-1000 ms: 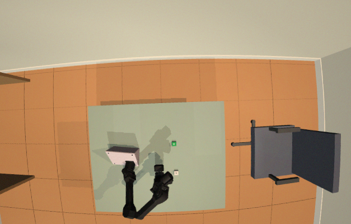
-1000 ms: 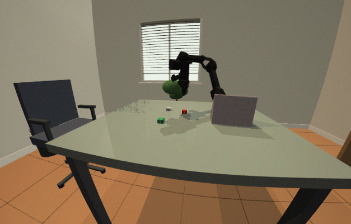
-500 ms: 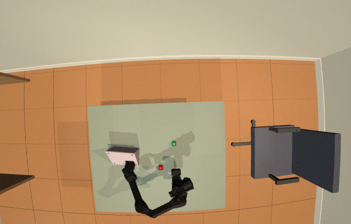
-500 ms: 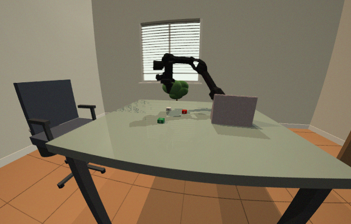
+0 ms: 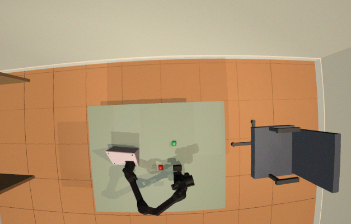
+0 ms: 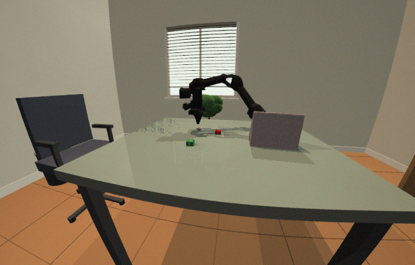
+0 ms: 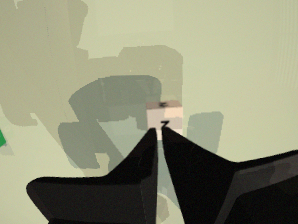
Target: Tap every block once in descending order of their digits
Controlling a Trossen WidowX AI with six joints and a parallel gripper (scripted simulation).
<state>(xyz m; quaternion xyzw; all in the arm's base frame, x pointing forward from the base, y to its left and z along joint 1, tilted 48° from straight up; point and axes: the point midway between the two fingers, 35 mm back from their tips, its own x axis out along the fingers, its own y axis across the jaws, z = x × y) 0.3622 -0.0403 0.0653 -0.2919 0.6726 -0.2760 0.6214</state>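
My gripper tip is 30 mm above the white block, 10 mm to the left of it and 10 mm past it. From my gripper tip the other things lie so: green block (220 mm to the left, 30 mm below, 30 mm behind); red block (130 mm behind, 30 mm to the left, 30 mm below).
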